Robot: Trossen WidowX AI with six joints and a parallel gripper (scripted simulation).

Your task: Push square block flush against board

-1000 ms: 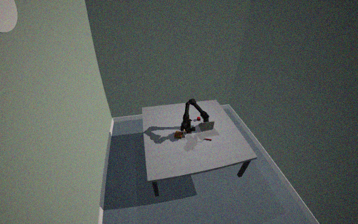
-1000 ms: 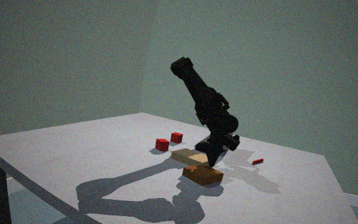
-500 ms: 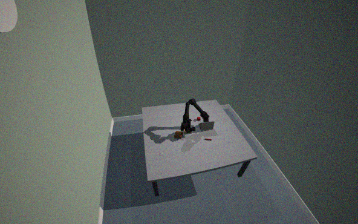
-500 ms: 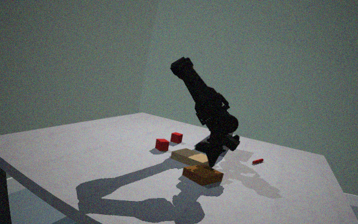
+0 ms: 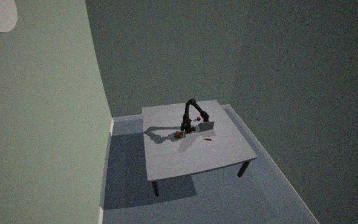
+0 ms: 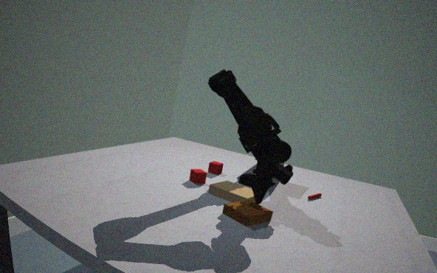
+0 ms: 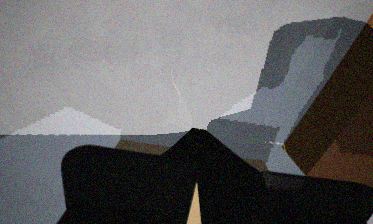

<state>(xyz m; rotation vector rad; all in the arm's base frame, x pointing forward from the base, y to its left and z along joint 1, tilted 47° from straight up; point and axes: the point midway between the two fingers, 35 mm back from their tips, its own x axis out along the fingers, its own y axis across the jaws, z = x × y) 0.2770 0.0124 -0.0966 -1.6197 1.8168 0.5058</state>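
Right now the tan board is 8 cm to the right of my gripper tip, 2 cm behind it and 1 cm above it. The rest, counted from my gripper tip: tiny red piece 17 cm to the right, 2 cm behind; then brown square block 12 cm ahead, 1 cm to the left, 1 cm above; then red stick 24 cm behind, 15 cm to the left.
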